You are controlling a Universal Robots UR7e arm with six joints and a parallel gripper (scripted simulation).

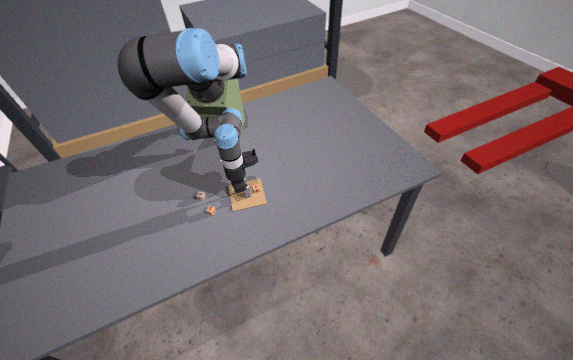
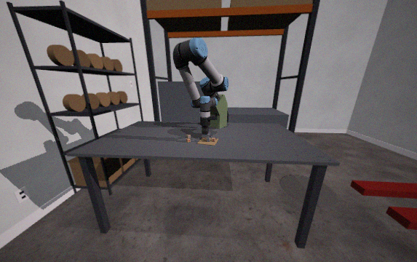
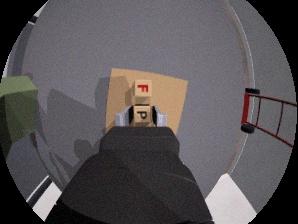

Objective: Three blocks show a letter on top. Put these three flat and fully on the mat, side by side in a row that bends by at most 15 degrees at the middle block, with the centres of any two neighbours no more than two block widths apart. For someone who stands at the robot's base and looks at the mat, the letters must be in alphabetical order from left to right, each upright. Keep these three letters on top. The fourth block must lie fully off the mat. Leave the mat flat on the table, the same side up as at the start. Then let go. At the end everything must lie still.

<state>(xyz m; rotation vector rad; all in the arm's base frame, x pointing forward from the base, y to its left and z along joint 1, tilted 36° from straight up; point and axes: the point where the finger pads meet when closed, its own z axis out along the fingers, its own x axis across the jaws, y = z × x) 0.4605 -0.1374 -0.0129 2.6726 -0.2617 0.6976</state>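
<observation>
Right now the tan mat is 2 cm below my hand.
</observation>
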